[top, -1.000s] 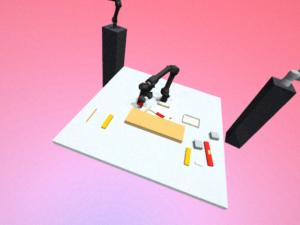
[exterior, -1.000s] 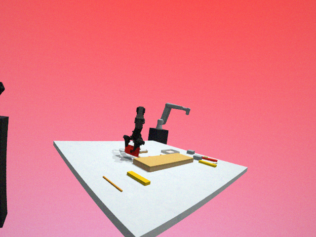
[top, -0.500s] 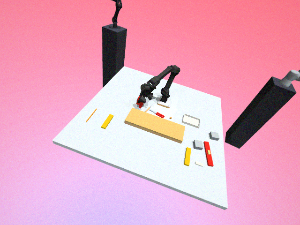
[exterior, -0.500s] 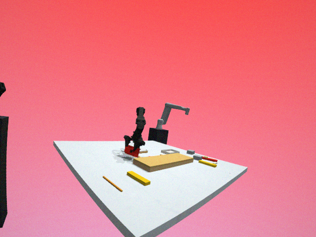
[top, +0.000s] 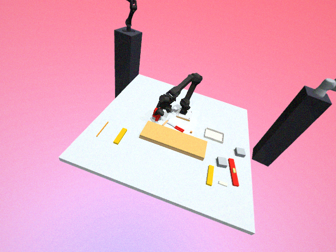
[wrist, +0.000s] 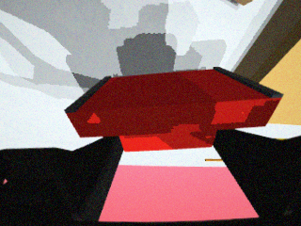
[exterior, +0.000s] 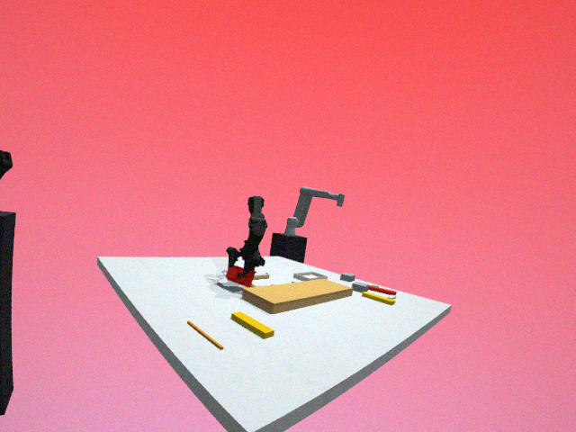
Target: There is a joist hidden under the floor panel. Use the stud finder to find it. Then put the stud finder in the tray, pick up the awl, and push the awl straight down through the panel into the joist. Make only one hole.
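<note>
Now: gripper tip 1 cm to the right of the red stud finder and 1 cm short of it. From my gripper tip the other things lie so: awl 11 cm to the left, 7 cm below, 3 cm behind; orange pencil 36 cm ahead, 26 cm to the right, 7 cm below; red-handled tool 20 cm to the left, 7 cm below, 1 cm behind.
</note>
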